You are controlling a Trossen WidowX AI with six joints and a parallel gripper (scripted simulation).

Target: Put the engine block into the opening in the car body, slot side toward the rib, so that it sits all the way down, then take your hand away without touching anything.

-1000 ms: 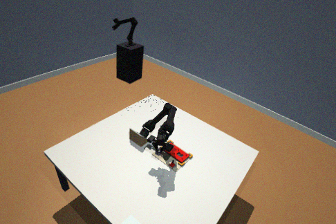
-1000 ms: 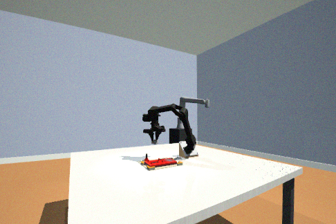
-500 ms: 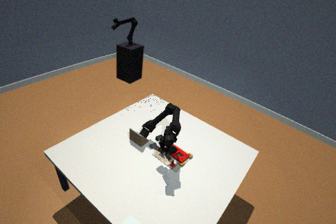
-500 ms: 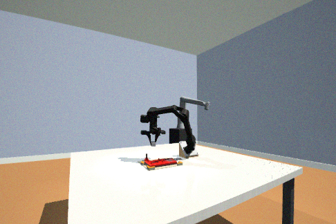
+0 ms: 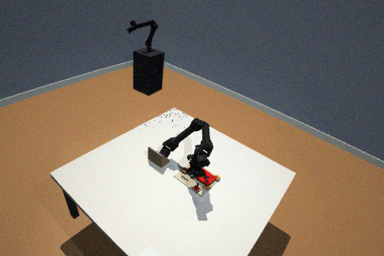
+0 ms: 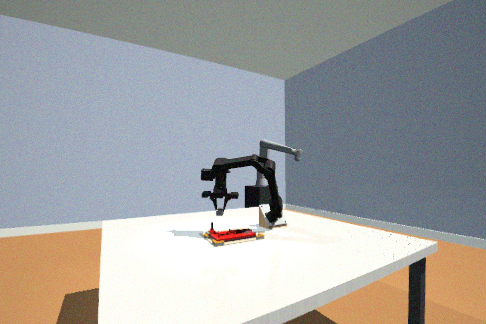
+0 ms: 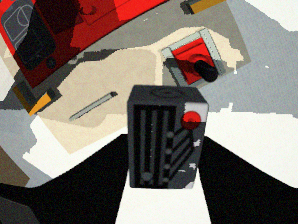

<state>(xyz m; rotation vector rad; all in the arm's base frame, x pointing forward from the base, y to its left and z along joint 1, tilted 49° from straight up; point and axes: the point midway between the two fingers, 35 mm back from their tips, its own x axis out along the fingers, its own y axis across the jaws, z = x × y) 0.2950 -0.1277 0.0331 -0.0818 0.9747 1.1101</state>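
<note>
Right now the upright peg is 8 cm below my gripper tip, 5 cm ahead of it and 1 cm to the right of it. Also, from my gripper tip: engine block: 1 cm below.
</note>
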